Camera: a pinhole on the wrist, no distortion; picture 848 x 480 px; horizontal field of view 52.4 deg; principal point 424.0 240.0 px. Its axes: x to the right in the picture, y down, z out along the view. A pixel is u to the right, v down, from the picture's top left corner.
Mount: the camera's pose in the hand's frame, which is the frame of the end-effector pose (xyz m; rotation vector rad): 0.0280 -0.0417 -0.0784 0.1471 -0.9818 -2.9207
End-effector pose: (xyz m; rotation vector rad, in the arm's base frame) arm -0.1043 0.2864 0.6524 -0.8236 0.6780 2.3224
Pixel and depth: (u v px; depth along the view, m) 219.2 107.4 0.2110
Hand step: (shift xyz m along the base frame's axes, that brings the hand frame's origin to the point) -0.1390 -0.0169 0.0428
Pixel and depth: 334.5 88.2 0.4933
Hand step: -0.3340 -0.0588 0.2500
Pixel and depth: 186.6 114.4 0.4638
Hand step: -0.3652 -0.0164 0.1842
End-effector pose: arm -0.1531 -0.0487 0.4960 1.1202 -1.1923 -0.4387
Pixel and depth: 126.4 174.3 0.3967
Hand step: -0.2201 -0.0964 0.2497
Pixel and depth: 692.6 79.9 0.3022
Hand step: -0.1909 0.0997 0.0956
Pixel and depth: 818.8 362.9 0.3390
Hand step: -0.2746 0.0798 0.0028
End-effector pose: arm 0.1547 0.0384 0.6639 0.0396 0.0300 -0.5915
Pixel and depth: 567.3 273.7 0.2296
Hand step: 0.0208 0.0854 0.1101
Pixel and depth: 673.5 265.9 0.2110
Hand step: -0.0029 0.0887 0.0926
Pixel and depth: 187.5 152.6 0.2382
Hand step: 0.1272 0.0626 0.1015
